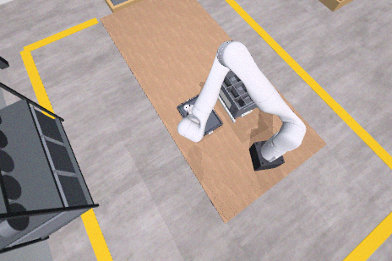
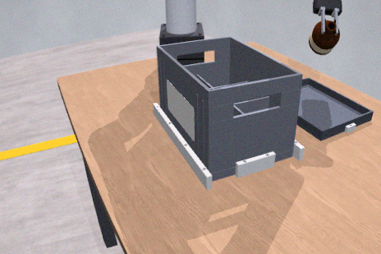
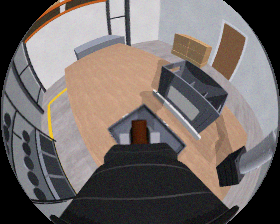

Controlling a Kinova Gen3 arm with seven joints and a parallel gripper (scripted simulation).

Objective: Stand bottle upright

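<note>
Now: hand 4 cm past the brown bottle, 3 cm above it and 2 cm to the right of it. From my hand the other things lie so: dark grey tray (19 cm below, 5 cm to the right, 2 cm ahead); then dark grey crate (32 cm to the right, 12 cm below, 4 cm ahead).
</note>
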